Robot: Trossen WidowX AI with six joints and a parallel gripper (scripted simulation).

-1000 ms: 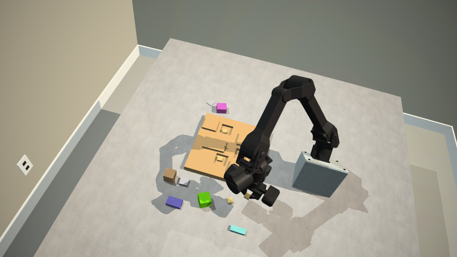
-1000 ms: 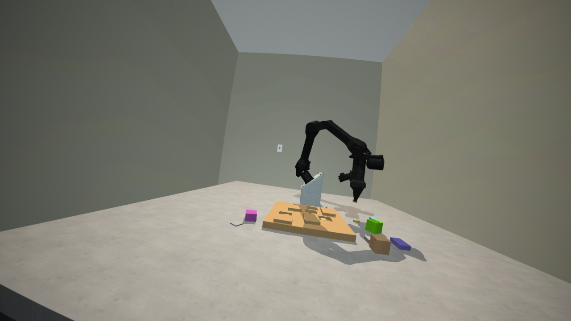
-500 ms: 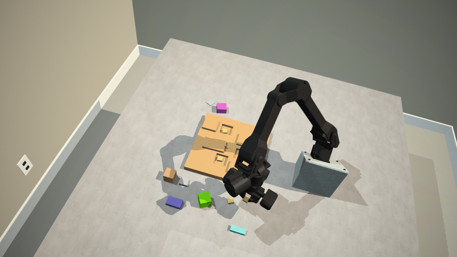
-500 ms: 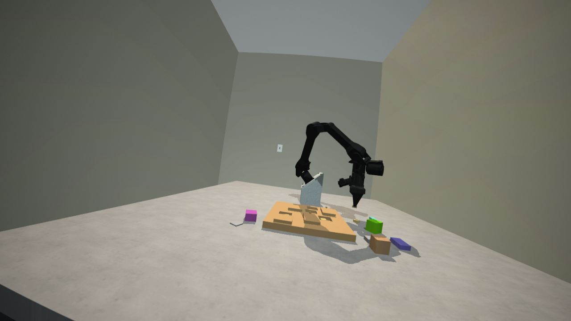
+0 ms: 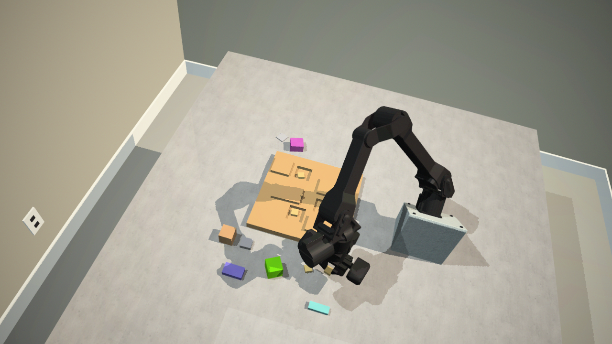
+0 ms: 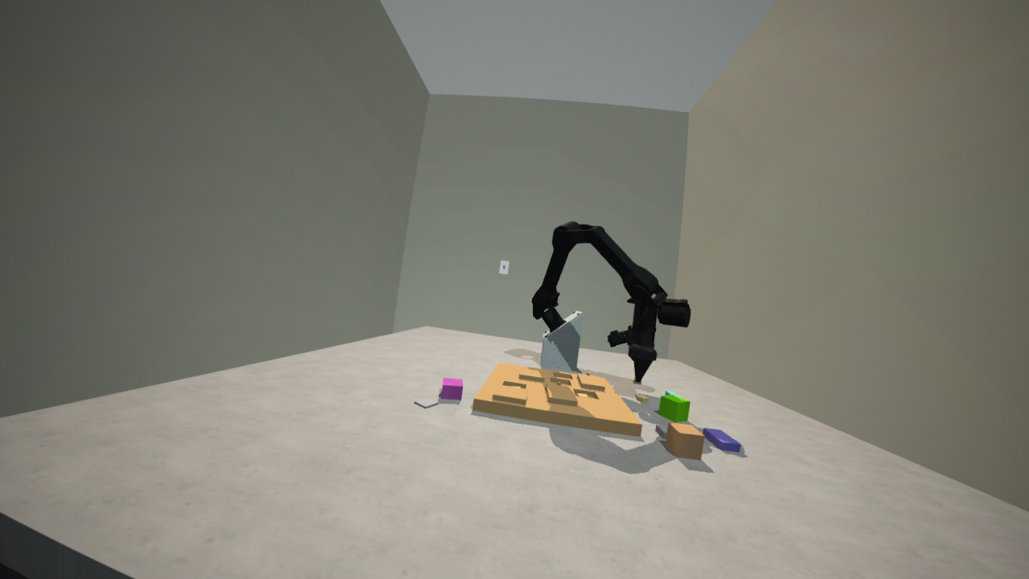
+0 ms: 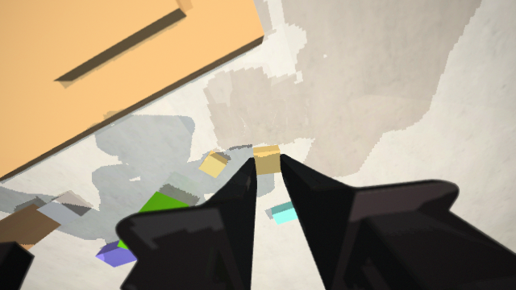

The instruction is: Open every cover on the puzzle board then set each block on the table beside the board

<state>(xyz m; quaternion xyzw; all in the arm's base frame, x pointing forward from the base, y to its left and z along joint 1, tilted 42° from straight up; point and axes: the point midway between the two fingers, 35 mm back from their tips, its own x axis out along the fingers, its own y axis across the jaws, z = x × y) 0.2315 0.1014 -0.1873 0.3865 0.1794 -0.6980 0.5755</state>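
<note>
Now: the cyan block 100 mm to the left of my gripper tip and 30 mm below it. The rest, counted from my gripper tip: grey block: 240 mm ahead, 30 mm to the right, 30 mm below; then purple block: 250 mm ahead, 60 mm to the left, 30 mm below; then green block: 150 mm ahead, 30 mm to the left, 10 mm below.
</note>
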